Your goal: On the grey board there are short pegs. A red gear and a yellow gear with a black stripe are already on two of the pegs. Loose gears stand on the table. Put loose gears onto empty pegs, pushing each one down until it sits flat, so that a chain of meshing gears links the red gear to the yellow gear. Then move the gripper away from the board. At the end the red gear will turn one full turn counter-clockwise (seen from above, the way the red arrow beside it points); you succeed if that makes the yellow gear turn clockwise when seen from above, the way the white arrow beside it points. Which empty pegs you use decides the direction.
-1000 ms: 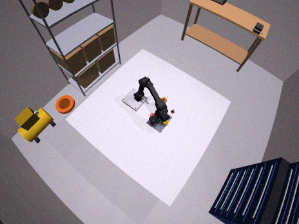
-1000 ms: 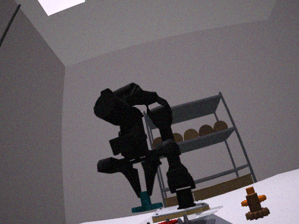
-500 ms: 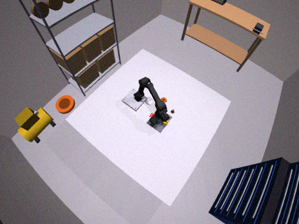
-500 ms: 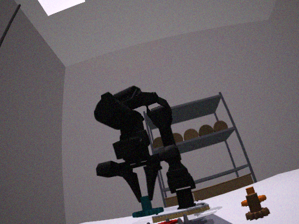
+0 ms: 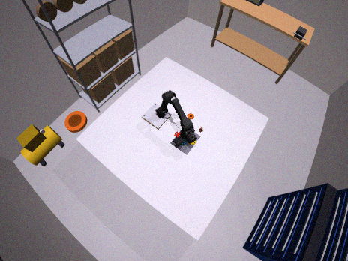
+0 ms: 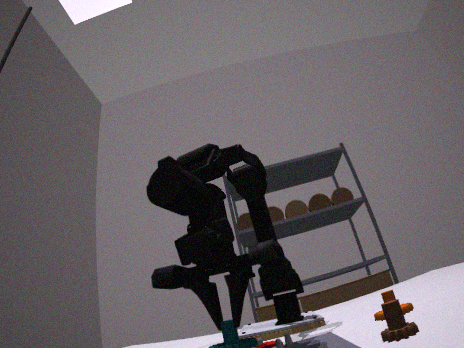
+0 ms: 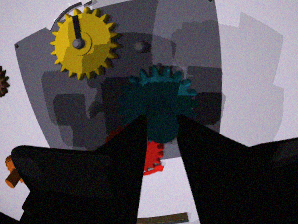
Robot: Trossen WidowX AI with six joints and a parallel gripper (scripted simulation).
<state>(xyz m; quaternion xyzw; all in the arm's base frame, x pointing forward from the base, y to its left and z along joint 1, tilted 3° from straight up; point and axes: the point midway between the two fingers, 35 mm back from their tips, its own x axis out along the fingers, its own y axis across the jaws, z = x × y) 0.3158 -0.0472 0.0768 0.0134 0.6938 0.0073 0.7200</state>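
Right now my gripper tip is 200 mm to the right of the brown gear, 40 mm above it and 30 mm short of it. From my gripper tip the other things lie so: teal gear: 10 mm below; red gear: 60 mm behind, 40 mm below, 20 mm to the left; yellow gear: 60 mm to the left, 50 mm ahead, 40 mm below.
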